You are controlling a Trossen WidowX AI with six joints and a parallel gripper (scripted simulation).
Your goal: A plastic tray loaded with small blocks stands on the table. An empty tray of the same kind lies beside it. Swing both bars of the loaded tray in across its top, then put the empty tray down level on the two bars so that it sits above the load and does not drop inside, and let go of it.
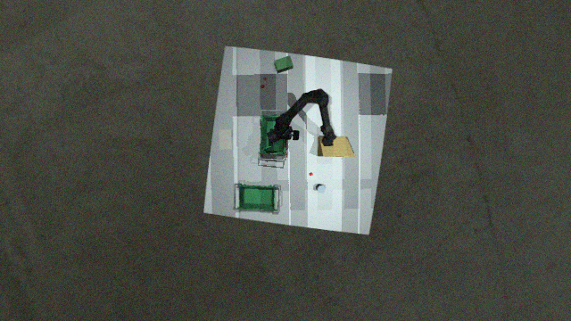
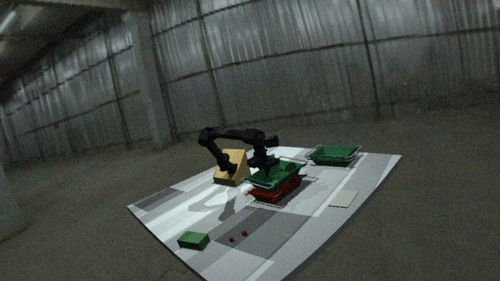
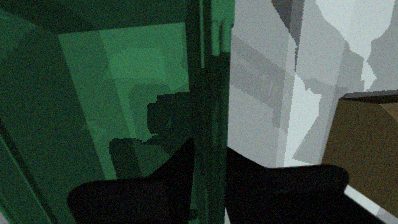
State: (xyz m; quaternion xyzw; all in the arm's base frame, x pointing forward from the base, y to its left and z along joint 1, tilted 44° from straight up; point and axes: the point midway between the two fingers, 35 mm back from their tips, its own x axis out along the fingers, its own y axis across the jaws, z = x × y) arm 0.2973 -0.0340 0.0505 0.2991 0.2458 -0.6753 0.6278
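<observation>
Now: the green tray 7 cm ahead of my gripper tip, 1 cm to the right of it and 3 cm above it. The rest, counted from my gripper tip: pale flat card 45 cm ahead, 1 cm to the right, 9 cm below; dark green box 2 cm behind, 55 cm to the right, 7 cm below; grey cylinder 25 cm behind, 39 cm to the left, 6 cm below.
</observation>
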